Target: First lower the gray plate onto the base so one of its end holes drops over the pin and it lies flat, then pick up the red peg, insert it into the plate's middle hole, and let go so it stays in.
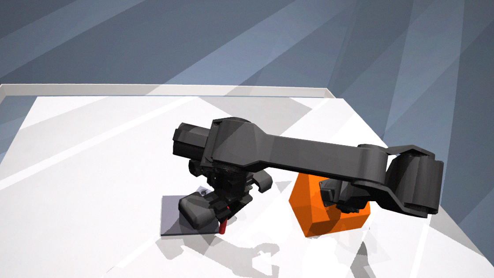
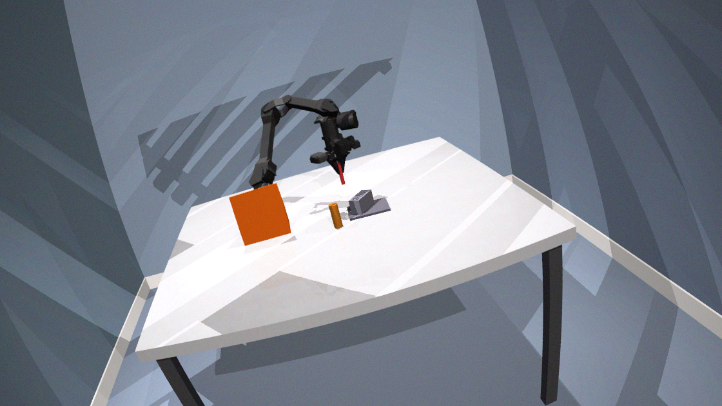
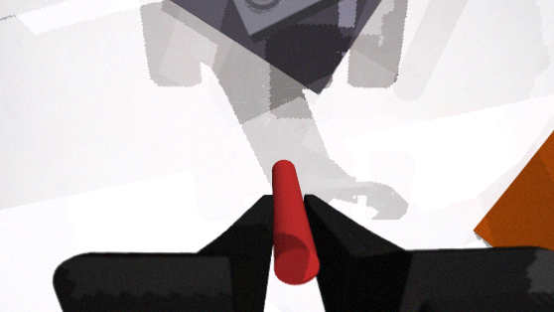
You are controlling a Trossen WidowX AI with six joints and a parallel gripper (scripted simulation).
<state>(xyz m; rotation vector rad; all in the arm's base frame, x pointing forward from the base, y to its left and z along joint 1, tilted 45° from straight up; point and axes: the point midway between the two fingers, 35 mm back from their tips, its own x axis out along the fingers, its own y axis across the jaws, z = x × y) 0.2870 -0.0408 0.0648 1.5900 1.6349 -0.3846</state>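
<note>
Now: the gray plate 2 cm ahead of my gripper tip, 11 cm to the right of it and 7 cm below it. Also, from my gripper tip: orange cylinder 9 cm behind, 18 cm to the right, 8 cm below; then gray base 4 cm ahead, 10 cm to the right, 11 cm below; then red peg right at my gripper tip.
</note>
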